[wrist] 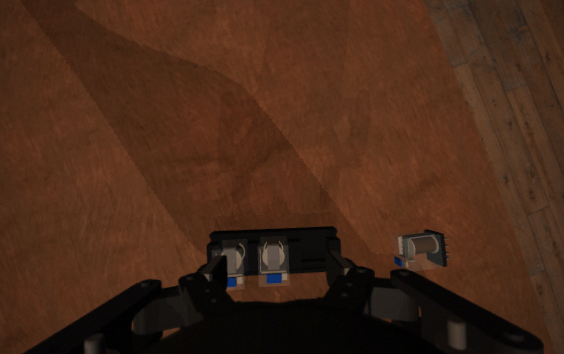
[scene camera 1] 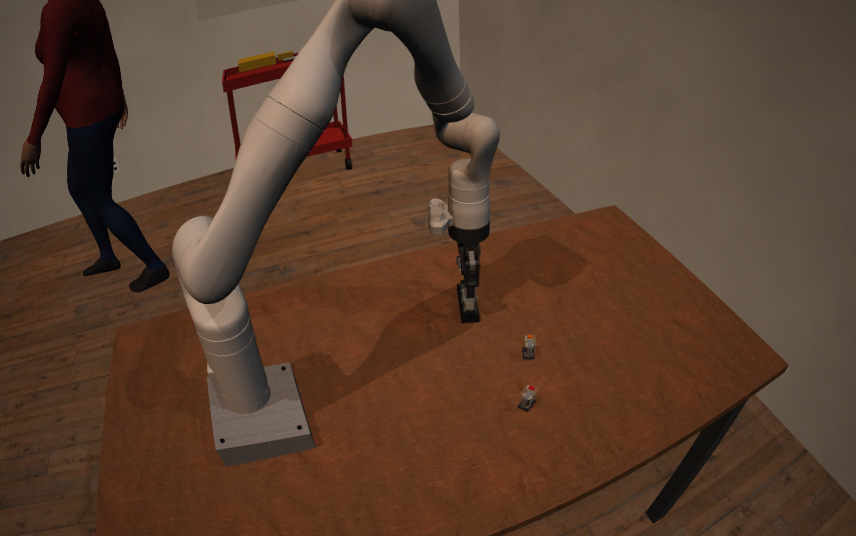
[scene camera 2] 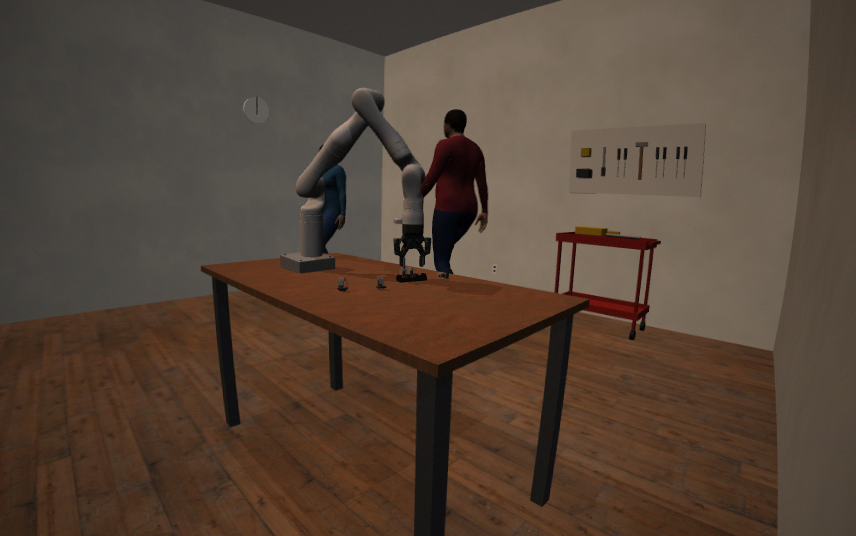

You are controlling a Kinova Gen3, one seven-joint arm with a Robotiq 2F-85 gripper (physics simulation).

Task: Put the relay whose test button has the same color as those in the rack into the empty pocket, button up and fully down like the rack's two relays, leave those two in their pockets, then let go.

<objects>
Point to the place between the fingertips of my gripper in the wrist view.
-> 276,268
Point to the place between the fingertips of my gripper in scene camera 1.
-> At 468,285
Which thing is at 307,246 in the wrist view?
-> A black rack.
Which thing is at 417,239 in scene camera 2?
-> My gripper.
</objects>
